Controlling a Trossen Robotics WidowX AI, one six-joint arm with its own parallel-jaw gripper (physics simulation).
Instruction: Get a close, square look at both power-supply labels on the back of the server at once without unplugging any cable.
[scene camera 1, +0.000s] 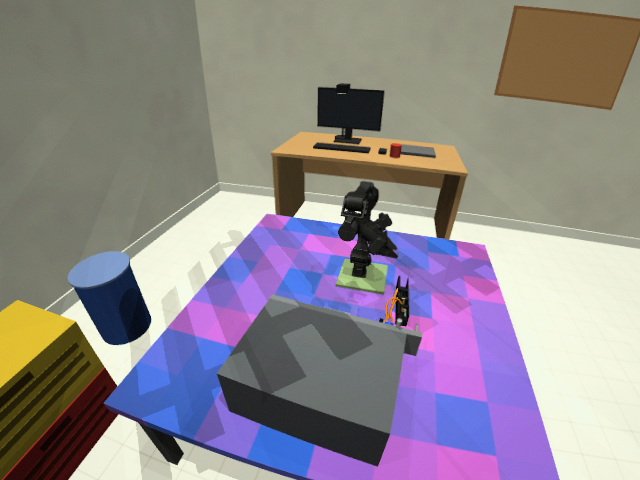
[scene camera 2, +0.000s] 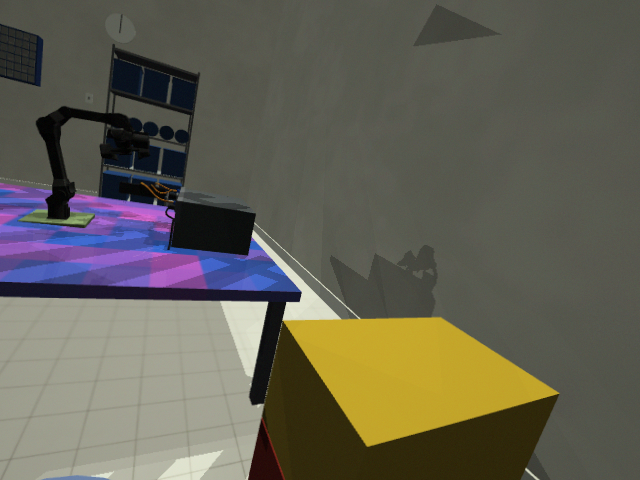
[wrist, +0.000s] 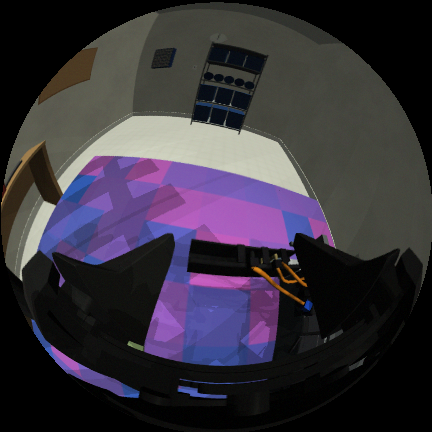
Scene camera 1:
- my gripper: 397, 253
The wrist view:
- my gripper: 236, 239
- black cable bracket: 208, 257
